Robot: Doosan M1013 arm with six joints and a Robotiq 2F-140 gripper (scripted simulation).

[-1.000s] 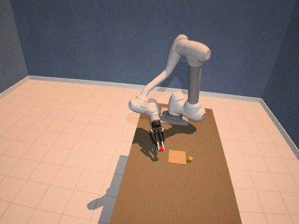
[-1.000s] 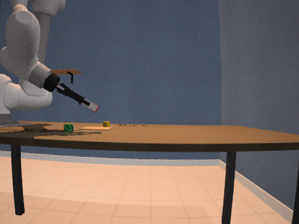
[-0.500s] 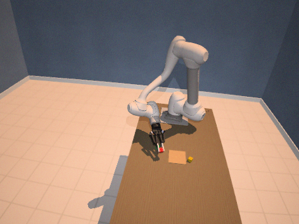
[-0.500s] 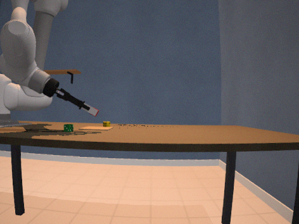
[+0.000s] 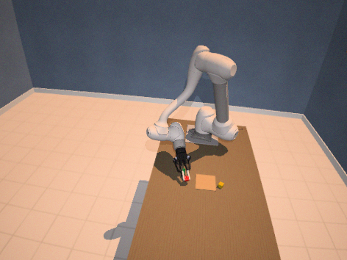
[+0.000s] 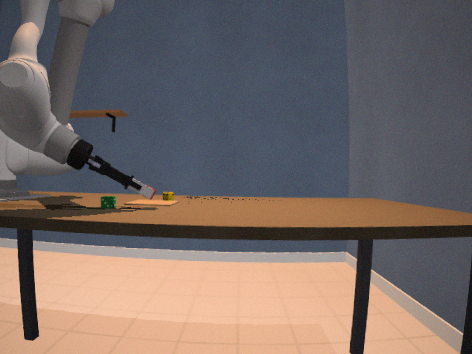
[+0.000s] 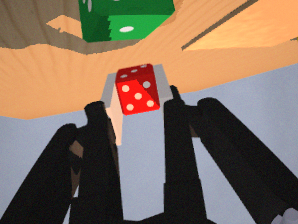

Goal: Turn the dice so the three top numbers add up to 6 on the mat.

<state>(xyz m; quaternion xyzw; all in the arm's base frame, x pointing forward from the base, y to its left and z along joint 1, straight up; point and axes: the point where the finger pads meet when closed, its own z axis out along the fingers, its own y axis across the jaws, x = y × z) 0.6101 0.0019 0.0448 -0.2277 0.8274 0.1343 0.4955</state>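
The green die lies 8 cm behind my hand, 4 cm to the right of it and 4 cm below it. From my hand the other things lie so: yellow die 3 cm behind, 25 cm to the left, 4 cm below; then red die 2 cm ahead, 1 cm to the left, 1 cm below; then tan mat 4 cm behind, 14 cm to the left, 5 cm below.
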